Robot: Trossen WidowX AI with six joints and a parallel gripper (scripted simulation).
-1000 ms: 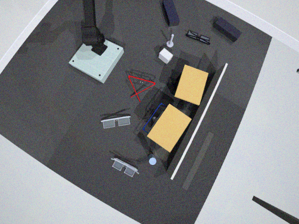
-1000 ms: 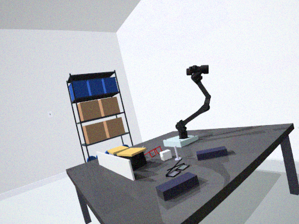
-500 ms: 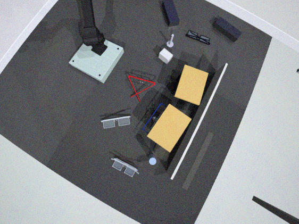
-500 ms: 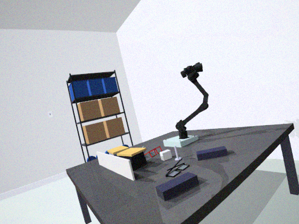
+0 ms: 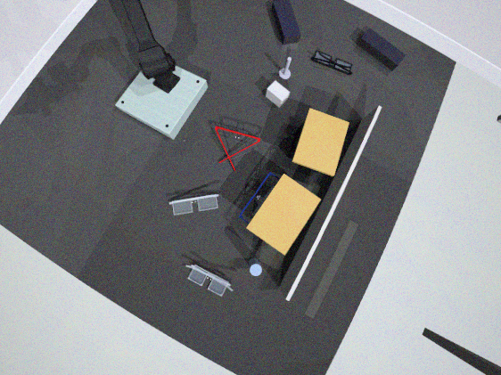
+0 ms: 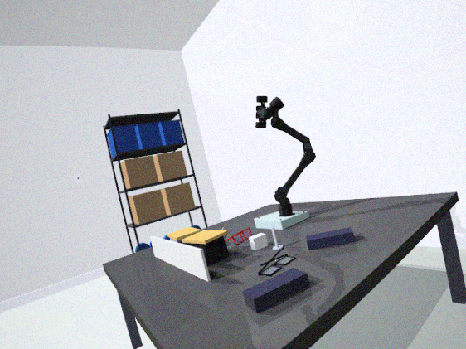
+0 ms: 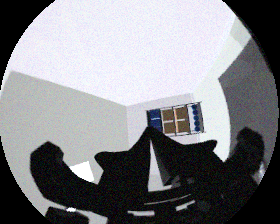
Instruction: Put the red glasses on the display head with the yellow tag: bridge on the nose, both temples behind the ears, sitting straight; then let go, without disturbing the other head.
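Right now my gripper tip is 630 mm above the white cube, 410 mm short of it and 320 mm to the right of it. Also, from my gripper tip: white board (720 mm ahead, 600 mm below, 120 mm to the left); then pale blue cylinder (630 mm ahead, 600 mm below, 160 mm to the right); then white post (630 mm below, 410 mm to the left, 390 mm ahead).
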